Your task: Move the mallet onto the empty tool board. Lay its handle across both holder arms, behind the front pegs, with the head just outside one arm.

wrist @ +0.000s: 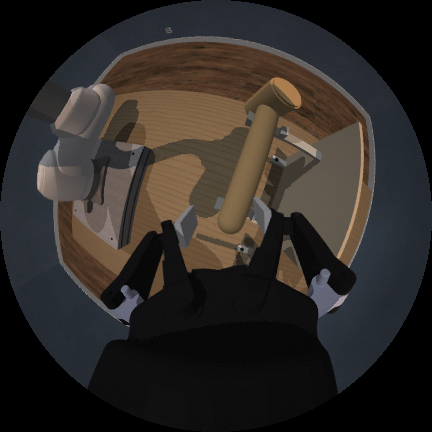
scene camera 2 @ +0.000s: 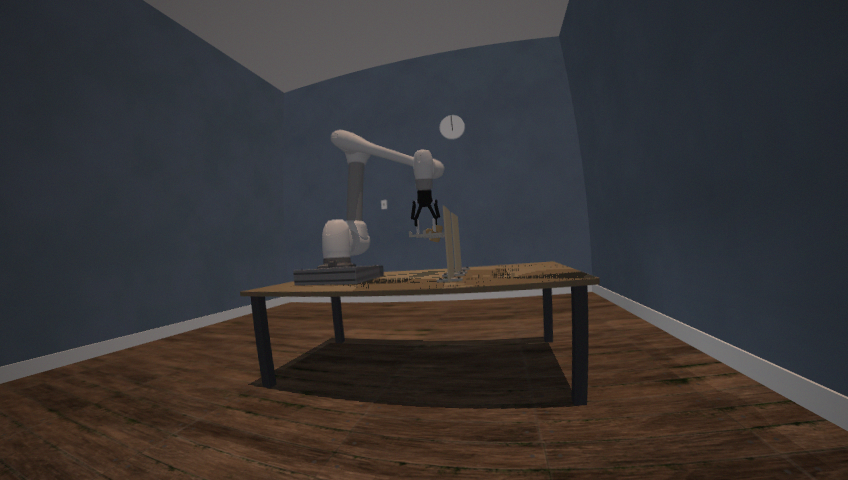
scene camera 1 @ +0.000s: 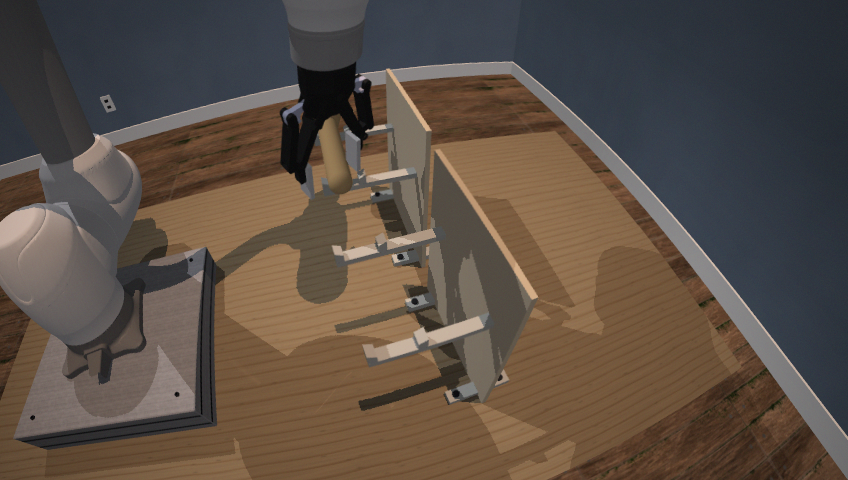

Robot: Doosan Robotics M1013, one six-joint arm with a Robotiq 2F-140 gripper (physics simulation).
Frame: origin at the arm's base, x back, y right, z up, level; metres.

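Seen in the pictures: gripper, fingertip midpoint: point(wrist: 224, 210) point(scene camera 2: 426, 232) point(scene camera 1: 331, 179); arm's base, link origin: point(wrist: 93, 179) point(scene camera 2: 337, 267) point(scene camera 1: 107, 327).
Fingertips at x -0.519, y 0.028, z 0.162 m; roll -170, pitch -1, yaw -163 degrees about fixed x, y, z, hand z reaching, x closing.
Observation:
Offsets run from my fingertips to a thing's middle.
The wooden mallet {dx -0.034, dy -0.102, dz -0.001 m} point(scene camera 1: 335, 160) point(scene camera 2: 435, 233) point(wrist: 252, 160) lies with its handle across the holder arms point(scene camera 1: 395, 176) point(wrist: 303, 145) of the far tool board {dx -0.109, dy -0.067, dz -0.072 m} point(scene camera 1: 409, 139) point(wrist: 327, 180). In the wrist view its head {dx -0.054, dy -0.206, dz -0.002 m} point(wrist: 274, 96) is beyond the far arm. My gripper point(scene camera 1: 330, 170) point(scene camera 2: 426, 226) point(wrist: 224, 210) points down over the handle's near end, partly open, with one finger on each side. The board-side finger is close to the handle; a gap shows on the other side. The near tool board {dx -0.051, dy +0.236, dz -0.071 m} point(scene camera 1: 476, 273) is empty, with two arms point(scene camera 1: 360, 252) point(scene camera 1: 455, 333) carrying pegs and raised tips.
The two boards stand upright in a row on the wooden table point(scene camera 1: 267, 380) point(scene camera 2: 505, 286). The robot's base plate point(scene camera 1: 148, 392) point(scene camera 2: 333, 275) point(wrist: 112, 200) is on the arms' open side. The far board's edge is close beside my gripper. A blue wall point(scene camera 1: 684, 118) rises beyond the table.

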